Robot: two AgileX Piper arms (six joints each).
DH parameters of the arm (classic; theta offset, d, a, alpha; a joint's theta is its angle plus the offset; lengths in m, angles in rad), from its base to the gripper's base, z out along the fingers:
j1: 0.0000 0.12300 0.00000 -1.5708
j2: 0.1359 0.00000 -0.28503 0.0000
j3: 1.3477 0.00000 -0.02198 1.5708
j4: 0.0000 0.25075 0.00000 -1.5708
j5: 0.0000 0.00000 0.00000 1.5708
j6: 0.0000 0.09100 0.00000 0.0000
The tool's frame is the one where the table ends.
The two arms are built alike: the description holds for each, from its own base.
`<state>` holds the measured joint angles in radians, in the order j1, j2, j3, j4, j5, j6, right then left.
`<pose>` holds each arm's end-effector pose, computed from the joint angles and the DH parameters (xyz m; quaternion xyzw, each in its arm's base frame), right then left.
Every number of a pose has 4 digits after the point. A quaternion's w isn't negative.
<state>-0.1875 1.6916 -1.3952 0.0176 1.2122 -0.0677 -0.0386 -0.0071 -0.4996 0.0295 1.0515 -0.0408</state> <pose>0.3302 -0.0611 0.2781 0.0622 0.9952 -0.0011 0.0751 -0.0054 0.0025 0.2780 -0.0015 0.8490 -0.0062 0.5284</pose>
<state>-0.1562 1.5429 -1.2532 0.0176 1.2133 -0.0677 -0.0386 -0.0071 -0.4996 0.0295 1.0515 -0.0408</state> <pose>0.2915 -0.0444 0.2876 0.0465 0.9959 -0.0002 0.0779 -0.0054 0.0025 0.2780 -0.0015 0.8490 -0.0062 0.5284</pose>
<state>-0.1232 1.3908 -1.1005 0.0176 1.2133 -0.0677 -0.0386 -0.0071 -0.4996 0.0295 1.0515 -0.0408</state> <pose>0.2497 -0.0294 0.2888 0.0301 0.9965 0.0011 0.0776 -0.0054 0.0025 0.2780 -0.0015 0.8490 -0.0062 0.5284</pose>
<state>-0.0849 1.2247 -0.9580 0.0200 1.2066 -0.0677 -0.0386 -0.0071 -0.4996 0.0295 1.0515 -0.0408</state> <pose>0.2073 -0.0159 0.2892 0.0112 0.9956 0.0026 0.0927 -0.0054 0.0025 0.2780 -0.0015 0.8490 -0.0062 0.5284</pose>
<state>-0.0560 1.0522 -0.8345 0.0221 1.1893 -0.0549 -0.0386 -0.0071 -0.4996 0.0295 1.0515 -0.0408</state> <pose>0.1675 -0.0075 0.2884 0.0033 0.9921 0.0037 0.1256 -0.0054 0.0025 0.2780 -0.0015 0.8490 -0.0062 0.5284</pose>
